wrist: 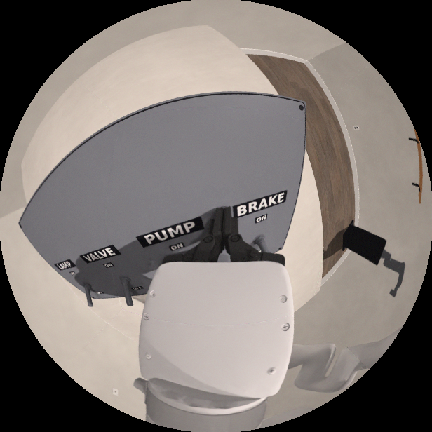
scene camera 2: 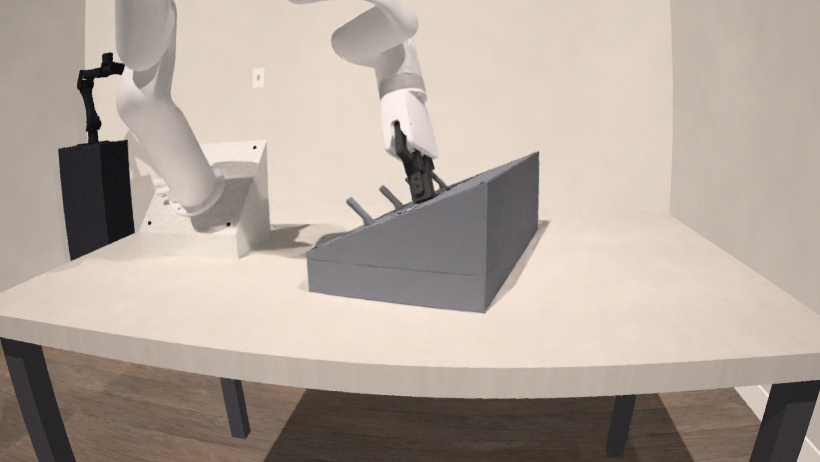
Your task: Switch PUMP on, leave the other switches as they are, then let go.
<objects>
my gripper: wrist; scene camera 2
same spot on my gripper: [scene camera 2: 420, 168] = [wrist: 239, 237]
</objects>
